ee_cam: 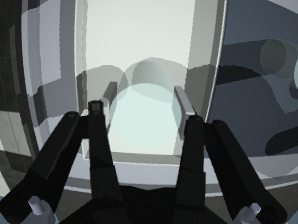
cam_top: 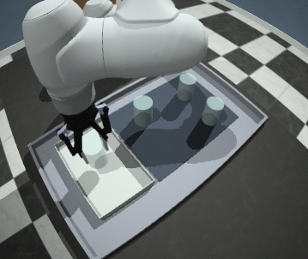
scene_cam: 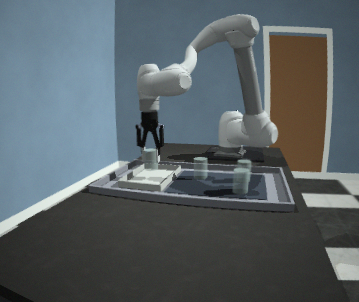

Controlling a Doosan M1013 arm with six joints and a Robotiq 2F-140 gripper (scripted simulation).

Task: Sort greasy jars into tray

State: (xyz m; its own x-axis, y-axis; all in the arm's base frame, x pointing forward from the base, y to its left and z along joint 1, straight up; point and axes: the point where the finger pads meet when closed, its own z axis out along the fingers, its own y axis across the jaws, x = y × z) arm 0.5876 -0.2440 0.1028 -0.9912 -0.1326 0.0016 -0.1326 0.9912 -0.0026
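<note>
Now: the tray 10 cm below my hand. Round my hand: drying mat 32 cm to the left, 11 cm below, 4 cm behind; then steel table top 21 cm to the left, 11 cm below, 1 cm behind.
</note>
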